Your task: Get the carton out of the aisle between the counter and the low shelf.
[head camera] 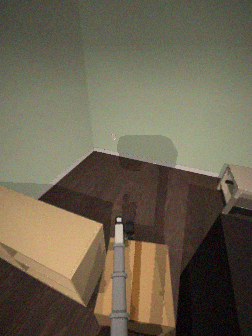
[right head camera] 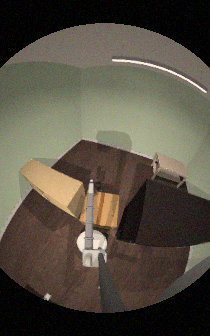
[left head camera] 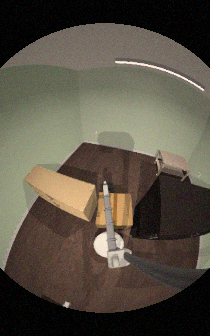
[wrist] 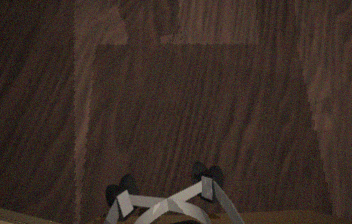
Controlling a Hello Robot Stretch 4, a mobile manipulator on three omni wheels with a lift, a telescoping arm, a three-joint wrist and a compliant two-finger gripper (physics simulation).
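Places are measured from the robot's base along level axes (x down, y ahead, z right), in metres.
Where they show: gripper, fingertip midpoint: (left head camera: 109, 192) (wrist: 165, 181).
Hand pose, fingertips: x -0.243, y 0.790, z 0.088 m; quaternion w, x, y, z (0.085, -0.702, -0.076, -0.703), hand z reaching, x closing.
After its pixels a point has its place.
The carton (head camera: 152, 280) @[z 0.220, x -0.378, y 0.438 m] (left head camera: 125, 210) @[z 0.254, x -0.378, y 0.422 m] (right head camera: 111, 210) @[z 0.261, x -0.378, y 0.432 m], orange-brown with a darker tape stripe, stands on the floor between the pale wooden low shelf (head camera: 45, 235) @[z -0.495, x -0.582, y 0.649 m] (left head camera: 62, 192) @[z -0.525, x -0.582, y 0.628 m] (right head camera: 55, 187) @[z -0.456, x -0.582, y 0.622 m] on the left and the black counter (head camera: 205, 285) @[z 0.451, x -0.605, y 0.336 m] (left head camera: 180, 210) @[z 0.625, x -0.882, y 0.143 m] (right head camera: 170, 215) @[z 0.695, x -0.882, y 0.165 m] on the right. The arm reaches over the carton and hides part of its top. My gripper (head camera: 129, 231) (right head camera: 97, 186) (wrist: 165, 181) @[z 0.088, x -0.243, y 0.790 m] is just beyond the carton's far edge. Its fingers stand apart, open, with floor showing past them in the wrist view. A brown strip of the carton (wrist: 300, 218) @[z 0.312, x -0.079, y 0.680 m] shows at the bottom there.
A small pale table (head camera: 241, 182) @[z 1.471, x -0.423, y 1.358 m] (left head camera: 172, 162) @[z 1.665, x -0.422, y 1.236 m] (right head camera: 170, 166) @[z 1.723, x -0.422, y 1.250 m] stands beyond the counter at the far right. Green walls with a white skirting board close off the far side and left. A white disc (left head camera: 101, 245) @[z -0.094, x -0.187, y -0.009 m] (right head camera: 85, 241) shows below the arm, near the carton's near side.
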